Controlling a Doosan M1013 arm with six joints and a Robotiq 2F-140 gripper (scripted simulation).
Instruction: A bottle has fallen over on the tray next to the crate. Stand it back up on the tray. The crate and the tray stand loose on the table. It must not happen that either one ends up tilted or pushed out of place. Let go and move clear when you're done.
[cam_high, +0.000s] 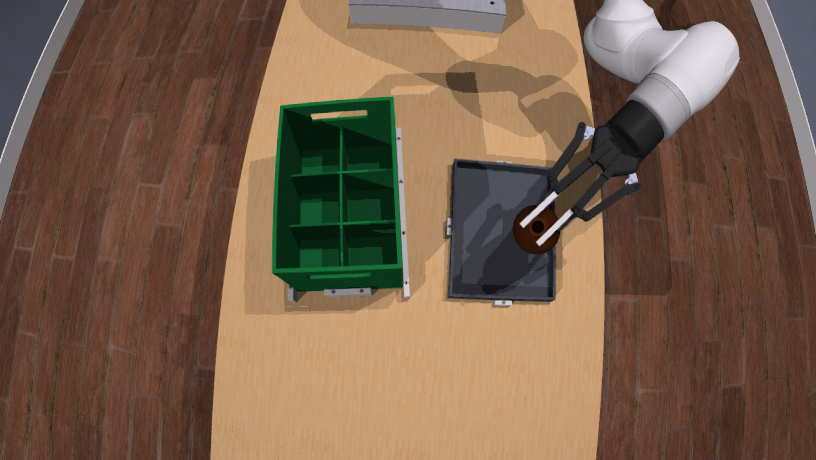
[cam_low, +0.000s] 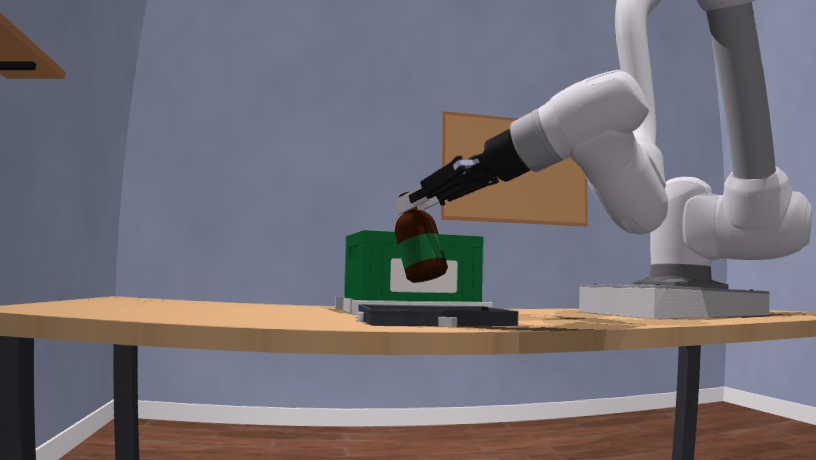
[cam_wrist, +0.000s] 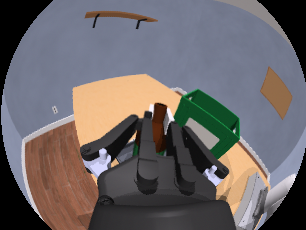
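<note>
The brown bottle is 6 cm below my hand. From my hand the other things lie so: dark tray (4 cm behind, 2 cm to the right, 20 cm below); green crate (7 cm behind, 30 cm to the right, 13 cm below).
</note>
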